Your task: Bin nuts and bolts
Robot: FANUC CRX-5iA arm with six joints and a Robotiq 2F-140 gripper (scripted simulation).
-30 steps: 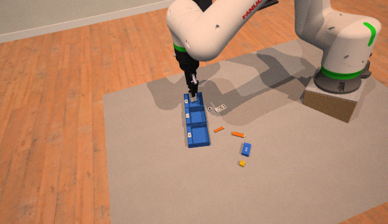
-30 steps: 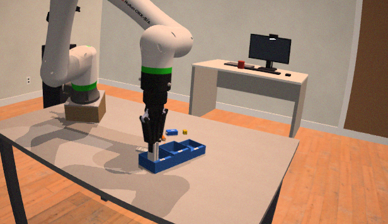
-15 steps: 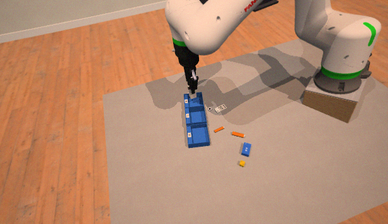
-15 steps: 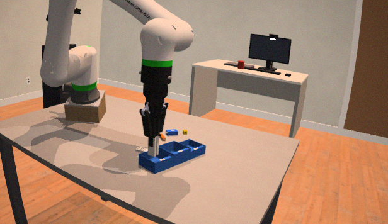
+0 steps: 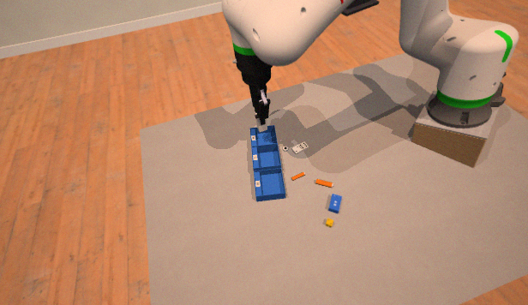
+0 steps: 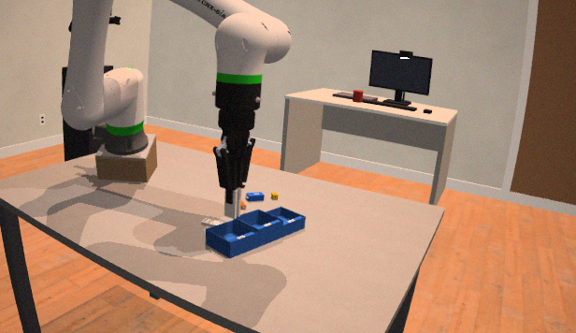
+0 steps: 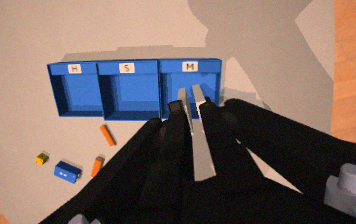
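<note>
Now: hand 3 cm short of the blue bin, 8 cm to the right of it and 9 cm above it. From my hand the other things lie so: orange stick: 2 cm behind, 17 cm to the left, 10 cm below; then white domino: 9 cm behind, 8 cm to the left, 10 cm below; then grey nut: 5 cm behind, 6 cm to the left, 10 cm below.
</note>
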